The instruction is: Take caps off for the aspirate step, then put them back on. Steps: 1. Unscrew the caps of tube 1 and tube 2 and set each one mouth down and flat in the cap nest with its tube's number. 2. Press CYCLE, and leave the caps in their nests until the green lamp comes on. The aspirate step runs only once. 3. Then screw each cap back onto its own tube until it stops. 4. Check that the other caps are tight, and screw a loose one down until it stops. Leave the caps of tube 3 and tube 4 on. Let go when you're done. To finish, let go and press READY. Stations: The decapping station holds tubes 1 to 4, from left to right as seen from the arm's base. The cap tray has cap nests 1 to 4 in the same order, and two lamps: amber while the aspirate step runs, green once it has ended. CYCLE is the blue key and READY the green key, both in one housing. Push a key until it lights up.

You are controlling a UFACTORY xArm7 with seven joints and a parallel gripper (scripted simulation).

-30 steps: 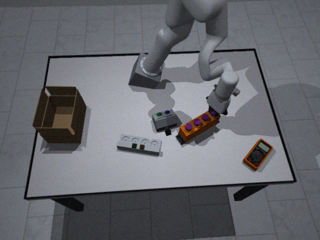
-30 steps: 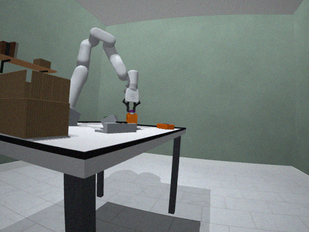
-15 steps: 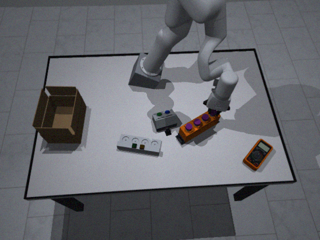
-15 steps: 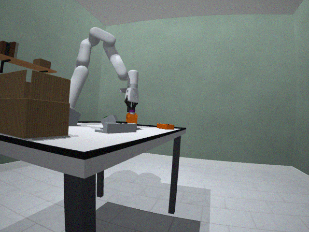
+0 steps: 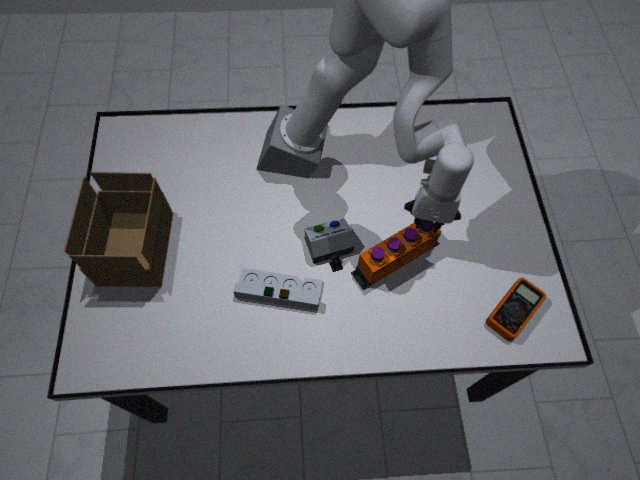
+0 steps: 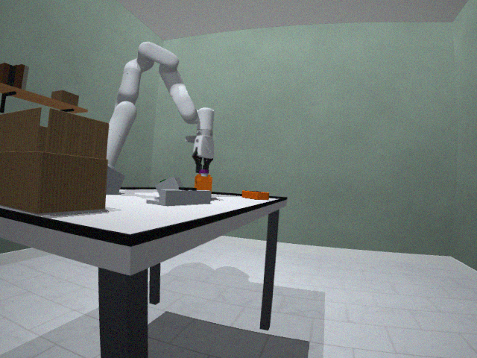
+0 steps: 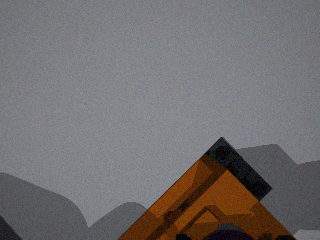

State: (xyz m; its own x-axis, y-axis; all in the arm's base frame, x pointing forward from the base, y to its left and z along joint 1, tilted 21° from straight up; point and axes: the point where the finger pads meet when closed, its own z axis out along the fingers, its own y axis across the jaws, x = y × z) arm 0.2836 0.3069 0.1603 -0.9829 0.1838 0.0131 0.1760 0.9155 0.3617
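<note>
My hand is 20 mm above the tube 1. From my hand the other things lie so: blue key (240 mm to the right, 60 mm below, 20 mm behind); then purple cap (40 mm to the right, 30 mm ahead, 20 mm below); then grey key housing (260 mm to the right, 80 mm below, 10 mm ahead).
</note>
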